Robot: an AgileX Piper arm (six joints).
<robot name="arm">
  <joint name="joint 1" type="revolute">
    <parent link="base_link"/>
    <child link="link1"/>
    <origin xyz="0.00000 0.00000 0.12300"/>
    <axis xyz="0 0 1"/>
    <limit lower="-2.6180" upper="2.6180"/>
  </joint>
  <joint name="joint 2" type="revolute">
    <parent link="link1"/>
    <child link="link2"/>
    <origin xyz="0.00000 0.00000 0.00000"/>
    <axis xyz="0 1 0"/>
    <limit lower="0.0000" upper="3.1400"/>
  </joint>
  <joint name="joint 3" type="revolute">
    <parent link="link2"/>
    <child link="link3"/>
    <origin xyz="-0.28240 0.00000 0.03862"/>
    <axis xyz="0 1 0"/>
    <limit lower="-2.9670" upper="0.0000"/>
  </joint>
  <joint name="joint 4" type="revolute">
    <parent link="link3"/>
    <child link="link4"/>
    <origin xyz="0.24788 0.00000 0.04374"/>
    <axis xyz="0.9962 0 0.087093"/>
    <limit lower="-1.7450" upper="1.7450"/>
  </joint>
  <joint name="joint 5" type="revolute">
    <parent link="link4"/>
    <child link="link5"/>
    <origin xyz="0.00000 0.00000 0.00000"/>
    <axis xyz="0 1 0"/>
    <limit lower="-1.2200" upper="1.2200"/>
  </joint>
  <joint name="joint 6" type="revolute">
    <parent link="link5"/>
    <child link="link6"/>
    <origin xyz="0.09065 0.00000 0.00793"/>
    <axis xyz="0.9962 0 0.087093"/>
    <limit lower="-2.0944" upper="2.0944"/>
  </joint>
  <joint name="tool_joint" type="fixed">
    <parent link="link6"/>
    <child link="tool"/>
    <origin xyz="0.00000 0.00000 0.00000" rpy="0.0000 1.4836 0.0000"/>
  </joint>
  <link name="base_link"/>
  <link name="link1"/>
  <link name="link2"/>
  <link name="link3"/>
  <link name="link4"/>
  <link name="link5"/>
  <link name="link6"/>
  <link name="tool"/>
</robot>
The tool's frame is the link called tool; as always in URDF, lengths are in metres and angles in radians.
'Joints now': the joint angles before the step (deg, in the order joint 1, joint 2, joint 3, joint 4, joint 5, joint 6). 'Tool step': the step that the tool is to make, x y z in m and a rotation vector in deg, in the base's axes. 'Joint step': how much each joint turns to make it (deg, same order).
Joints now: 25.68 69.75 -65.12 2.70 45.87 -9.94
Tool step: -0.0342 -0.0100 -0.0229 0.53 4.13 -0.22
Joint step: 1.24 -6.65 9.00 0.91 1.04 2.05
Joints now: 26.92 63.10 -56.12 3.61 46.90 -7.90
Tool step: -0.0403 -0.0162 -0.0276 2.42 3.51 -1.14
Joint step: 0.21 -9.05 10.84 2.71 0.14 1.61
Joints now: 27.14 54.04 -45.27 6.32 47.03 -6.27
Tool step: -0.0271 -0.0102 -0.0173 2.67 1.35 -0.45
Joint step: 0.06 -6.81 6.82 2.74 -0.07 0.41
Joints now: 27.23 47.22 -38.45 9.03 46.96 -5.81
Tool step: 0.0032 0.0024 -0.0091 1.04 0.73 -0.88
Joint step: 0.02 0.98 1.73 0.99 -2.63 0.49
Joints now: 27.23 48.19 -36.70 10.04 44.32 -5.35
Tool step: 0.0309 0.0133 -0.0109 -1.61 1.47 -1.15
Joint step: -0.11 8.92 -1.92 -0.92 -5.08 0.47
